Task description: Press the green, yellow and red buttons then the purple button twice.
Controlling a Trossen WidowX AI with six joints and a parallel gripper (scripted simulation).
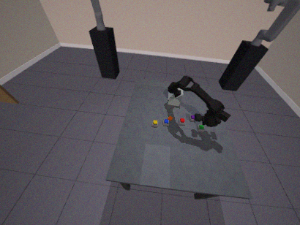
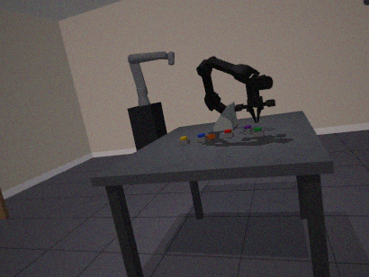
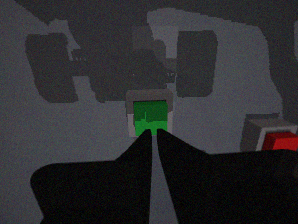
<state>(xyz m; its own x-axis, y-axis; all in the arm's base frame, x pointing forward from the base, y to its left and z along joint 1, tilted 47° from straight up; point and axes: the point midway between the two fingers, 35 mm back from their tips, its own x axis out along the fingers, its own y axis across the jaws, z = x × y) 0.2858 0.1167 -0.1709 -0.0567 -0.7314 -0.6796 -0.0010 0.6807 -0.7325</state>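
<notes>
Right now my gripper tip is 3 cm above the green button. Also, from my gripper tip: orange block: 7 cm behind, 26 cm to the right, 5 cm below; then red button: 4 cm behind, 16 cm to the right, 3 cm below; then purple button: 10 cm behind, 6 cm to the right, 3 cm below.
</notes>
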